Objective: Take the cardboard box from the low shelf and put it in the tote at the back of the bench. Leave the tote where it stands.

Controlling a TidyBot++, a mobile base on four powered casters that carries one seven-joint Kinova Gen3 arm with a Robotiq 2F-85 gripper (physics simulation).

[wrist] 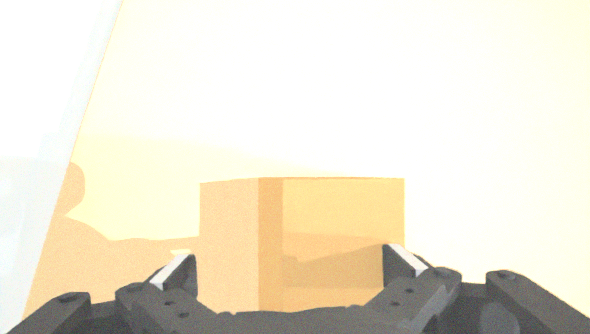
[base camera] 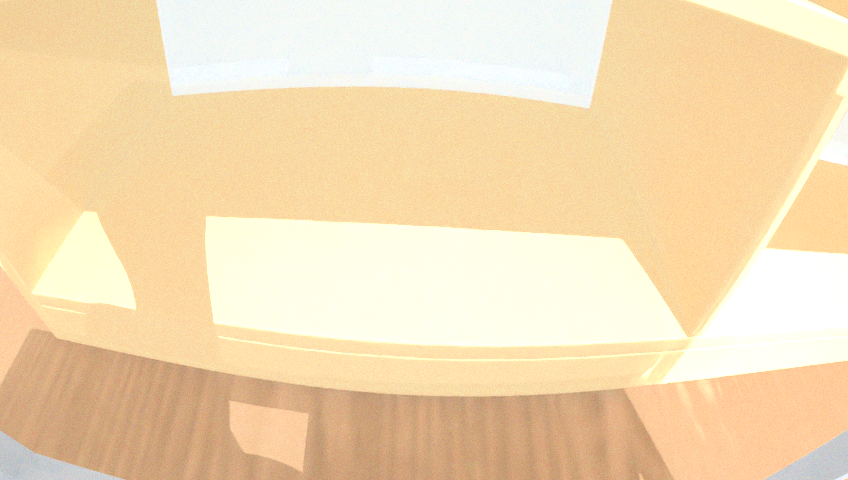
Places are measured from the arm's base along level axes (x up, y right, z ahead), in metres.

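Pixels of known places: gripper, between the fingertips: [wrist: 290, 269].
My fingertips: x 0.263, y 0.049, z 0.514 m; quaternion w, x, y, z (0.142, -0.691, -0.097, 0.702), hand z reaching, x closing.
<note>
Behind a point stands the place of what it marks.
The cardboard box [wrist: 335, 210] @[x 0.271, y 0.082, z 0.503 m] shows in the wrist view as an orange-tan block at the lower centre, on a very bright, pale surface [wrist: 475, 125] @[x 0.213, y 0.154, z 0.425 m], with a tan shadow along its left side. My gripper [wrist: 290, 269] @[x 0.263, y 0.049, z 0.514 m] is open, its fingers wide apart at the bottom of the view. The right fingertip overlaps the box's right part; the left fingertip is left of the box, over the shadow. A shadow also falls across the box's face. The box's lower end is hidden behind the gripper body. I cannot tell the gap in depth. The tote does not show in either view.
In the base view, a pale tan furniture unit stands across the front, with a sunlit low board [base camera: 428, 285] @[x -0.318, y 0.017, z 0.344 m] and an upright side panel [base camera: 743, 118] @[x -0.149, y 0.230, z 0.357 m] at the right. A brown wood-grain floor [base camera: 476, 428] @[x -0.397, y 0.061, z 0.261 m] lies before it. A pale bluish strip [wrist: 95, 75] @[x 0.184, y 0.118, z 0.679 m] runs down the wrist view's left.
</note>
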